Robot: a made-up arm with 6 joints.
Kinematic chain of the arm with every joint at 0, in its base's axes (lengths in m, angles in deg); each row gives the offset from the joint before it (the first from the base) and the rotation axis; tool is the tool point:
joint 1: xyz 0 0 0.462 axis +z
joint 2: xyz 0.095 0 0 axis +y
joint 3: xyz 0 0 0.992 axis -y
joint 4: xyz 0 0 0.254 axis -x
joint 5: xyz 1.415 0 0 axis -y
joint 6: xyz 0.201 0 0 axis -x
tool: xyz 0 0 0
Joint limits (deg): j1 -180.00..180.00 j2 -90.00..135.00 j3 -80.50..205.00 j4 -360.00..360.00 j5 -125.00..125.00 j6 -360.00..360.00
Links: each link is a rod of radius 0.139 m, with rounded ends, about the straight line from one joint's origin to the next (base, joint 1, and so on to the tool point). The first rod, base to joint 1, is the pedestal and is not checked.
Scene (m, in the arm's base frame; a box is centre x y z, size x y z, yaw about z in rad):
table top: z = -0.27
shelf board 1: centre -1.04 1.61 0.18 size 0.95 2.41 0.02 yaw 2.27
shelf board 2: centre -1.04 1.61 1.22 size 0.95 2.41 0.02 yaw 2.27
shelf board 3: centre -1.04 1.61 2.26 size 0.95 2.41 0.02 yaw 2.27
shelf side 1: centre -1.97 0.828 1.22 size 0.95 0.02 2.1 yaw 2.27
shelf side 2: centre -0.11 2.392 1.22 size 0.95 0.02 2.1 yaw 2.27
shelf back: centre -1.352 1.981 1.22 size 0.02 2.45 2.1 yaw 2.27
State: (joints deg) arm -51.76 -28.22 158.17 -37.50 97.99 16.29
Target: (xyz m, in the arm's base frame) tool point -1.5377 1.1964 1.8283
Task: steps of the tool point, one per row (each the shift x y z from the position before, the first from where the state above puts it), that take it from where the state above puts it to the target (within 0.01 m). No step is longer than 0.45 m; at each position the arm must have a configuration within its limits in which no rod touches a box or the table.
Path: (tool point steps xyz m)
1: 0.1295 -0.1530 0.0289
2: 0.1360 -0.1617 0.0008
3: 0.1385 -0.1659 -0.0298
4: -0.1451 -0.0198 0.3267
5: -0.0790 -0.0987 0.3603
6: 0.0148 -0.1609 0.3690
7: -0.1706 0.1640 0.0723
8: -0.1597 0.1753 0.0234
9: -0.1395 0.1786 -0.0253
10: -0.1111 0.1732 -0.0704

